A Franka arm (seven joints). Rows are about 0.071 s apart.
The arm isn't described. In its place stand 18 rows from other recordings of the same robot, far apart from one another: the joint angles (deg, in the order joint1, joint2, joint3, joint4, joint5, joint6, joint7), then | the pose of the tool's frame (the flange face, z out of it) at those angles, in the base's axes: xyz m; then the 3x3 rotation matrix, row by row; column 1 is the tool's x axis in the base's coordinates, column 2 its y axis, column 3 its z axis.
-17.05, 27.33, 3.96, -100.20, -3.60, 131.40, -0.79 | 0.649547 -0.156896 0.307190; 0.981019 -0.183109 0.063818; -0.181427 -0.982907 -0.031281; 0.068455 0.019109 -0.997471
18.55, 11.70, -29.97, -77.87, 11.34, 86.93, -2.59 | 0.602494 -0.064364 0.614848; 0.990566 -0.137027 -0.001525; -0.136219 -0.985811 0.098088; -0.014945 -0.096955 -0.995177
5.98, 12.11, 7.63, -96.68, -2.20, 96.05, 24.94 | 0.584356 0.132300 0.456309; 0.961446 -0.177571 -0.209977; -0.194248 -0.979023 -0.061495; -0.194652 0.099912 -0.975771
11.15, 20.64, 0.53, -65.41, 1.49, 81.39, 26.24 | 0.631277 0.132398 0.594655; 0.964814 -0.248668 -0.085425; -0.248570 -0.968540 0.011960; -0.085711 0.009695 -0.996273
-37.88, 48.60, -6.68, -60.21, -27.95, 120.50, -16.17 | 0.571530 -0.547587 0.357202; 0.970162 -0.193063 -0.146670; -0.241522 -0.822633 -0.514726; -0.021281 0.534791 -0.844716
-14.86, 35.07, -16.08, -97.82, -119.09, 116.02, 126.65 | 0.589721 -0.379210 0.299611; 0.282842 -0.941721 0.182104; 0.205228 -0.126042 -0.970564; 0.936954 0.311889 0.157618
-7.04, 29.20, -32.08, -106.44, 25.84, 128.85, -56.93 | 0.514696 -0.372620 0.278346; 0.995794 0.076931 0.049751; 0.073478 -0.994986 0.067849; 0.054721 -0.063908 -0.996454
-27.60, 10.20, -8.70, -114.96, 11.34, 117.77, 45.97 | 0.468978 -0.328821 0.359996; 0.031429 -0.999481 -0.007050; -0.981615 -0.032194 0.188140; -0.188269 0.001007 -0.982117
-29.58, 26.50, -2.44, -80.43, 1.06, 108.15, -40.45 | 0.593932 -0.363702 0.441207; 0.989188 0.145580 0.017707; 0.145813 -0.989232 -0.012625; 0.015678 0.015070 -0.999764
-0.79, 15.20, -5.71, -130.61, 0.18, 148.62, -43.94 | 0.536220 -0.061633 0.243191; 0.792631 0.607864 0.047297; 0.609393 -0.792308 -0.029789; 0.019366 0.052434 -0.998437
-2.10, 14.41, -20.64, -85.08, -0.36, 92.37, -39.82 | 0.582348 -0.219095 0.528490; 0.944277 0.299859 -0.135741; 0.296376 -0.953979 -0.045659; -0.143185 0.002885 -0.989692
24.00, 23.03, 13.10, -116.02, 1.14, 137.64, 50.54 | 0.480287 0.359127 0.252418; 0.961504 -0.265112 -0.072287; -0.259947 -0.962819 0.073535; -0.089094 -0.051913 -0.994669
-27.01, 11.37, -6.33, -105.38, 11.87, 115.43, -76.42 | 0.517319 -0.322010 0.419926; 0.782361 0.617794 0.079007; 0.604163 -0.783607 0.144730; 0.151324 -0.065498 -0.986312
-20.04, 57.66, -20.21, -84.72, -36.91, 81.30, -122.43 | 0.428101 -0.424892 0.113122; -0.201858 0.207326 -0.957220; 0.975588 -0.043750 -0.215207; -0.086496 -0.977293 -0.193434
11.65, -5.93, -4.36, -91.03, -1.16, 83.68, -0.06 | 0.506854 0.060079 0.661526; 0.991678 0.126613 -0.023330; 0.126277 -0.991876 -0.015365; -0.025086 0.012292 -0.999610
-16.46, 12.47, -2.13, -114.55, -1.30, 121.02, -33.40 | 0.550913 -0.185784 0.342887; 0.957844 0.266394 -0.107560; 0.268686 -0.963201 0.007149; -0.101697 -0.035747 -0.994173
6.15, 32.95, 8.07, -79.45, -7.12, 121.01, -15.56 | 0.714255 0.153368 0.393647; 0.842870 0.513895 0.159631; 0.519886 -0.854221 0.004910; 0.138883 0.078852 -0.987165
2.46, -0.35, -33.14, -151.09, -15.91, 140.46, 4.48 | 0.350713 -0.207763 0.233429; 0.906974 -0.357058 -0.223401; -0.379664 -0.922724 -0.066602; -0.182356 0.145224 -0.972449
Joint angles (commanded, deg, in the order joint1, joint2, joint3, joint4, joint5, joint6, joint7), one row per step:
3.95 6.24 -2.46 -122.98 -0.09 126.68 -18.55
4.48 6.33 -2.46 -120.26 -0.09 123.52 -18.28
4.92 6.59 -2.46 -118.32 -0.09 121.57 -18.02
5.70 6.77 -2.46 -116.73 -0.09 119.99 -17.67
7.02 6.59 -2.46 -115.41 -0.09 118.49 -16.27
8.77 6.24 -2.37 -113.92 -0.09 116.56 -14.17
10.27 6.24 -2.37 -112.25 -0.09 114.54 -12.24
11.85 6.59 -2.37 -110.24 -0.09 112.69 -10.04
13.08 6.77 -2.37 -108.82 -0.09 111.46 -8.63
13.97 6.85 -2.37 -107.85 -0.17 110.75 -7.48
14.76 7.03 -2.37 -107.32 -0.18 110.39 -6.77
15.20 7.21 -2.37 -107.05 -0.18 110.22 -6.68
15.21 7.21 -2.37 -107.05 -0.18 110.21 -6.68
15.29 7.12 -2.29 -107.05 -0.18 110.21 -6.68
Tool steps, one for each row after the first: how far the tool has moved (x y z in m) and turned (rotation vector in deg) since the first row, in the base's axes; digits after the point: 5 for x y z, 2 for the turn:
0.00713 0.00540 0.01529 -0.04 0.53 0.25
0.01242 0.00997 0.02492 -0.07 0.79 0.43
0.01628 0.01790 0.03326 -0.12 0.96 0.86
0.01804 0.03115 0.04326 -0.19 0.95 0.78
0.01833 0.04957 0.05577 -0.30 1.02 0.52
0.01912 0.06481 0.06621 -0.47 1.34 0.09
0.02118 0.08127 0.07620 -0.66 1.49 -0.53
0.02197 0.09411 0.08408 -0.76 1.45 -0.71
0.02234 0.10334 0.09011 -0.87 1.24 -0.94
0.02207 0.11153 0.09207 -0.94 1.23 -0.85
0.02199 0.11614 0.09218 -0.97 1.30 -0.50
0.02194 0.11624 0.09217 -0.98 1.31 -0.49
0.02142 0.11776 0.09308 -0.94 1.22 -0.33

